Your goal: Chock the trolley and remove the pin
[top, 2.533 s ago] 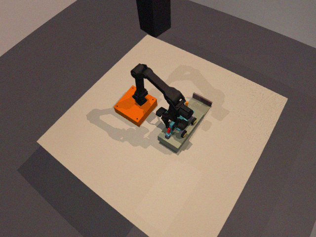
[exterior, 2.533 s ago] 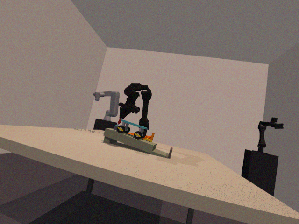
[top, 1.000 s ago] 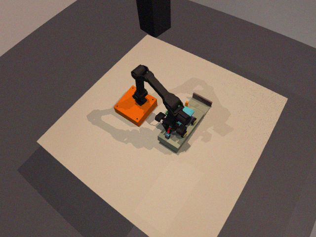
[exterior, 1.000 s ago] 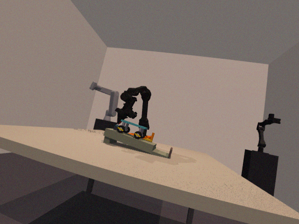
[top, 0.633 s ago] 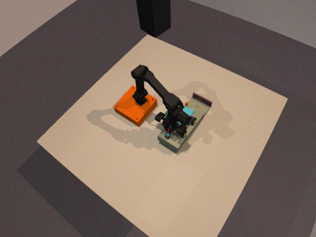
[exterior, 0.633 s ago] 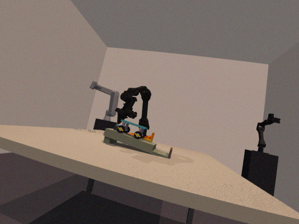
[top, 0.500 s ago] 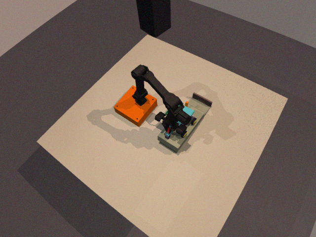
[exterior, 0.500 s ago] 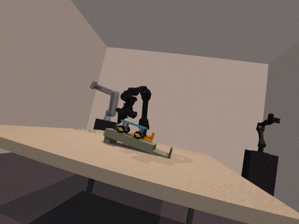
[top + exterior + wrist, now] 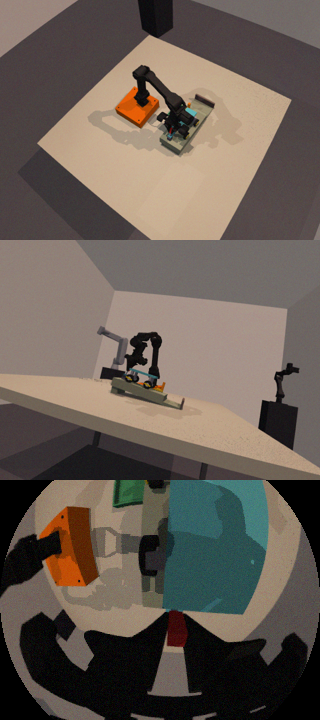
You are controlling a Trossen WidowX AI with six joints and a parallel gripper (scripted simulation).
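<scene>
Now: the green tray 200 mm to the left of my gripper tip, 150 mm below it and 140 mm behind it. Also, from my gripper tip: trolley 110 mm to the left, 30 mm below; yellow chock 220 mm to the left, 60 mm below, 60 mm behind; red-headed stop pin right at my gripper tip.
</scene>
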